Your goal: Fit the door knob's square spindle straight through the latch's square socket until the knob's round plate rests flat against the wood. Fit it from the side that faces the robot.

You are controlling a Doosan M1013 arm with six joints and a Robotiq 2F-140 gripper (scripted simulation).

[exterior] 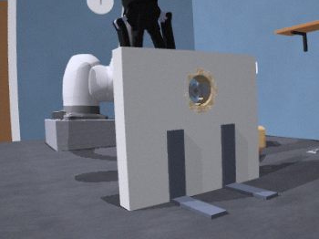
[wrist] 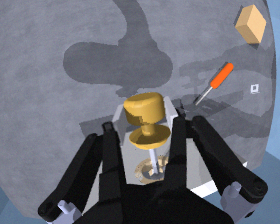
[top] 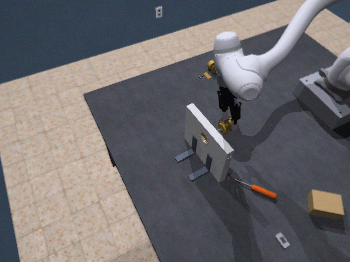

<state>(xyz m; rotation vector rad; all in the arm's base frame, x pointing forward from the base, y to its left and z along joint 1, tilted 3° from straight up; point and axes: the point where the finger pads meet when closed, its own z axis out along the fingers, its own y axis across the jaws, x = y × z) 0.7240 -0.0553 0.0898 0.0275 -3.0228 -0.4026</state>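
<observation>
Now: hand 13 cm short of the white wooden panel, 6 cm above it and 1 cm to the right of it. Also, from my hand: brass piece: 48 cm to the right, 23 cm behind, 21 cm below; orange-handled screwdriver: 26 cm to the left, 20 cm below, 2 cm ahead; cardboard box: 48 cm to the left, 18 cm below, 18 cm behind.
</observation>
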